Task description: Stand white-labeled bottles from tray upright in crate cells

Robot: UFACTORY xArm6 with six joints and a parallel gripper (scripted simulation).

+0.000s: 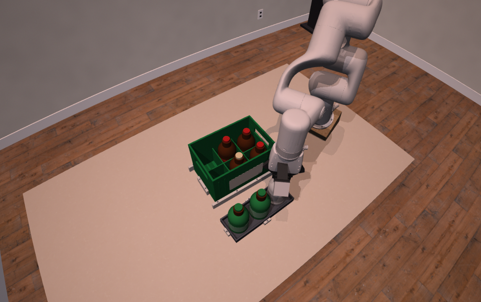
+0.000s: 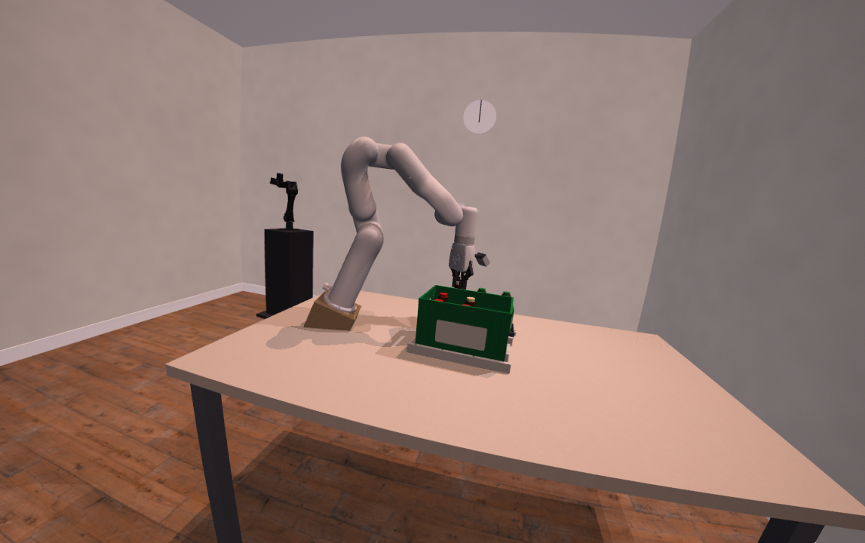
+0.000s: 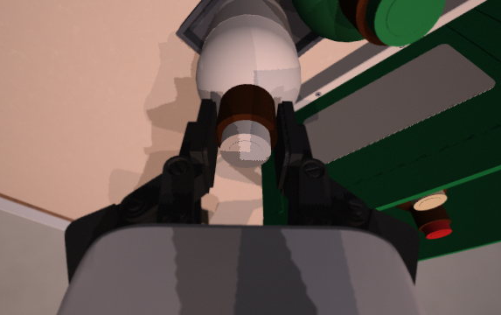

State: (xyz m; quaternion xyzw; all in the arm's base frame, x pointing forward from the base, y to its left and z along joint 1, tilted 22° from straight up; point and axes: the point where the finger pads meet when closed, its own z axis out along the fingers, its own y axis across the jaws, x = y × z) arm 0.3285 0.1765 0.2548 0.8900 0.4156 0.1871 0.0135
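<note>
My hand is 7 cm above the white-labeled bottle. Round my hand: tray (9 cm ahead, 1 cm to the left, 16 cm below); crate (8 cm ahead, 19 cm to the right, 9 cm below).
</note>
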